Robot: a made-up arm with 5 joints.
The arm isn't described. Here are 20 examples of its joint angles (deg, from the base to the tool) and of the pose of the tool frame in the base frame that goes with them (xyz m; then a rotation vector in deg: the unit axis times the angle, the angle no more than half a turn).
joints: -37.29 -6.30 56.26 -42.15 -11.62
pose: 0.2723 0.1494 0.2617 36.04 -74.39 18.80
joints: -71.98 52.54 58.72 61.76 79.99
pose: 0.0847 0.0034 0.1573 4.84 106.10 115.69
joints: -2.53 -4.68 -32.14 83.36 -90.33
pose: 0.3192 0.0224 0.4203 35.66 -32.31 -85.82
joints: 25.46 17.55 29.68 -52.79 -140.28
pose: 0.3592 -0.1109 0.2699 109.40 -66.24 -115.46
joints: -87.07 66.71 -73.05 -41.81 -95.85
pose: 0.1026 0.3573 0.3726 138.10 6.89 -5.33
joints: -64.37 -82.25 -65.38 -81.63 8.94
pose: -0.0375 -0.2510 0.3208 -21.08 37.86 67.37
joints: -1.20 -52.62 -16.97 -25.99 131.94
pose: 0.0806 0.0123 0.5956 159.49 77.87 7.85
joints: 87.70 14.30 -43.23 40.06 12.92
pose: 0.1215 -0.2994 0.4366 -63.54 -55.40 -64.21
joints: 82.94 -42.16 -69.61 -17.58 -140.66
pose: 0.0903 0.1554 0.5830 78.86 -135.20 51.44
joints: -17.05 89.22 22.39 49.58 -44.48
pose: 0.1025 0.0149 0.0615 -38.29 60.89 -26.19
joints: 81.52 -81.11 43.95 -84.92 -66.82
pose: 0.1064 0.0220 0.4848 17.20 164.90 -46.16
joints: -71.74 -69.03 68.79 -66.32 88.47
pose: 0.1191 0.1074 0.4228 -20.86 -170.65 34.98
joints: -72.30 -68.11 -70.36 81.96 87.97
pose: 0.0395 -0.1386 0.5082 -18.67 -165.40 49.12
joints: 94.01 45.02 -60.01 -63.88 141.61
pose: 0.0889 -0.2941 0.4602 -151.89 75.45 6.30
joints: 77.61 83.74 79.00 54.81 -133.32
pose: 0.0945 0.0698 0.2494 73.04 -130.43 70.48
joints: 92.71 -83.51 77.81 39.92 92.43
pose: 0.1033 -0.1312 0.2791 -55.77 1.14 -2.82
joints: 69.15 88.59 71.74 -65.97 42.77
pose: 0.1069 0.0093 0.0914 3.59 2.56 -29.15
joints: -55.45 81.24 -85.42 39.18 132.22
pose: 0.2977 0.3139 0.2190 48.84 64.84 -155.79
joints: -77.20 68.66 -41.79 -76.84 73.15
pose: 0.1607 0.3375 0.2830 9.52 -159.27 55.81
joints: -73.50 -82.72 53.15 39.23 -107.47
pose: 0.1200 0.1223 0.3755 81.49 2.67 -30.45
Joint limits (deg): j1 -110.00..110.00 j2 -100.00..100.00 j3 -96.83..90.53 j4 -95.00..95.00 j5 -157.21..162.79
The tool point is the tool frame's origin. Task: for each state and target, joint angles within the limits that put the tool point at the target. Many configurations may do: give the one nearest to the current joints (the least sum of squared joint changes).
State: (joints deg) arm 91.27 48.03 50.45 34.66 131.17
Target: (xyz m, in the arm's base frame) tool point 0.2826 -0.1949 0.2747
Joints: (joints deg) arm 49.07 3.32 16.30 25.48 131.17
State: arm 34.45 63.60 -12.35 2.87 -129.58
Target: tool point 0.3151 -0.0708 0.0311
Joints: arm 21.13 78.31 -8.05 3.94 -129.58
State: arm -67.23 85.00 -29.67 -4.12 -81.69
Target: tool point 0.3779 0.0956 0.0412
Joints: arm -16.36 92.77 -38.70 -6.23 -81.69
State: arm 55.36 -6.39 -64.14 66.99 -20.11
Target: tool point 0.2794 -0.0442 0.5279
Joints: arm 17.46 -4.36 -62.17 68.39 -20.11
